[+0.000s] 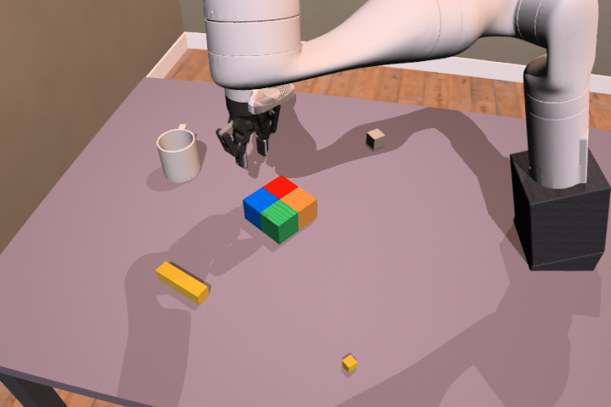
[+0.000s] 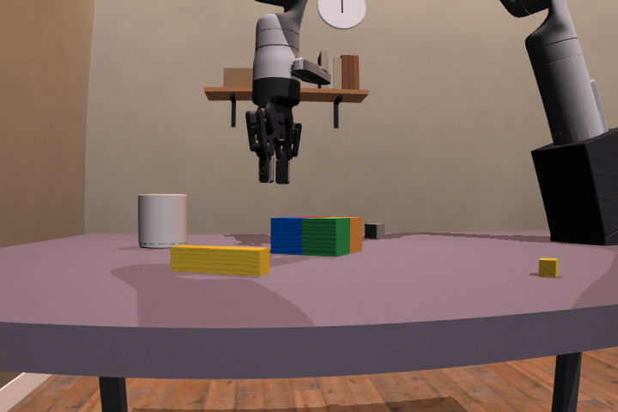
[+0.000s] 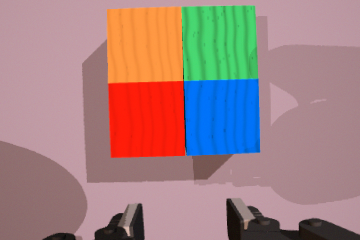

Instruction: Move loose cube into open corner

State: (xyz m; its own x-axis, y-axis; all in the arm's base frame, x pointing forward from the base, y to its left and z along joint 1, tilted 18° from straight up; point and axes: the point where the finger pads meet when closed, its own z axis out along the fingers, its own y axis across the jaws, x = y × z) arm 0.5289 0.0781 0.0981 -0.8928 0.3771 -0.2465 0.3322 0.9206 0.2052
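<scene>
Right now my hand is 90 mm above the red cube and 60 mm past it. Round my hand: orange cube: 100 mm behind, 90 mm below, 20 mm to the left; blue cube: 90 mm below, 40 mm to the left, 40 mm behind; green cube: 90 mm below, 80 mm behind, 60 mm to the left.
</scene>
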